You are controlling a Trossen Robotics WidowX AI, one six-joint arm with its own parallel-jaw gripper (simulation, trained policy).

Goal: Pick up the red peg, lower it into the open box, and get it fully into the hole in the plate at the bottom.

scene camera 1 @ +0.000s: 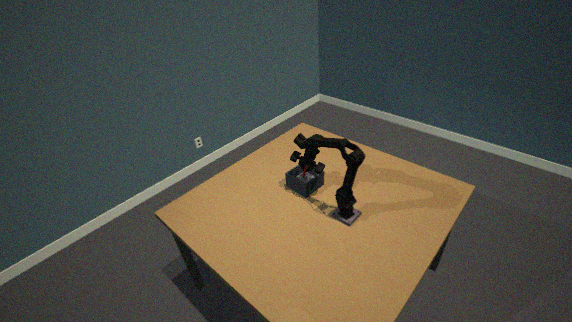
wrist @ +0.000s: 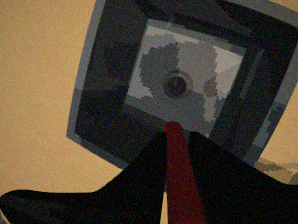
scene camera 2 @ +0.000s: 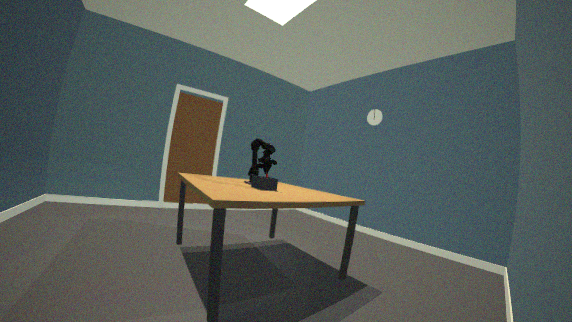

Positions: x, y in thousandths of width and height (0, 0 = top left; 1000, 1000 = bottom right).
Scene:
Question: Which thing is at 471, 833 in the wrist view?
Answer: The gripper.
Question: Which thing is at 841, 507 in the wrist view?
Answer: A grey box.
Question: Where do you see a plate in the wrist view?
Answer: At 515, 431

